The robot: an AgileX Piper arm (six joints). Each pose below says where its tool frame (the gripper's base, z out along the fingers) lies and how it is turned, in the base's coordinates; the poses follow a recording.
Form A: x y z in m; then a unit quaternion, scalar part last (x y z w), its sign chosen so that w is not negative.
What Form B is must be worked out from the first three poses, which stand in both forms.
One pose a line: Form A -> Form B
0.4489 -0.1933 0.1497 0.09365 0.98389 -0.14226 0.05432 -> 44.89 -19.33 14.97 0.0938 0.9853 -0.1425 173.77
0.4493 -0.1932 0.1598 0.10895 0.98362 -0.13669 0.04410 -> 44.93 -19.32 15.98 0.1091 0.9846 -0.1368 174.94
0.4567 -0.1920 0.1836 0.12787 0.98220 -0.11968 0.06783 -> 45.67 -19.20 18.36 0.1282 0.9845 -0.1200 172.22
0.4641 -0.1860 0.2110 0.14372 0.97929 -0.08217 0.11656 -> 46.41 -18.60 21.10 0.1447 0.9860 -0.0827 166.61
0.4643 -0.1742 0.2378 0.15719 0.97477 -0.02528 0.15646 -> 46.43 -17.42 23.78 0.1591 0.9869 -0.0256 162.00
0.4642 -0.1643 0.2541 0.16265 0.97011 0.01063 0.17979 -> 46.42 -16.43 25.41 0.1653 0.9862 0.0108 159.29
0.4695 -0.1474 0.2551 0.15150 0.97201 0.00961 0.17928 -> 46.95 -14.74 25.51 0.1540 0.9880 0.0098 159.34
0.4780 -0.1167 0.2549 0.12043 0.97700 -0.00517 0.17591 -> 47.80 -11.67 25.49 0.1223 0.9925 -0.0053 159.74
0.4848 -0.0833 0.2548 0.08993 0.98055 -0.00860 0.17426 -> 48.48 -8.33 25.48 0.0913 0.9958 -0.0087 159.93
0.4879 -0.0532 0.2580 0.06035 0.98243 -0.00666 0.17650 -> 48.79 -5.32 25.80 0.0613 0.9981 -0.0068 159.67
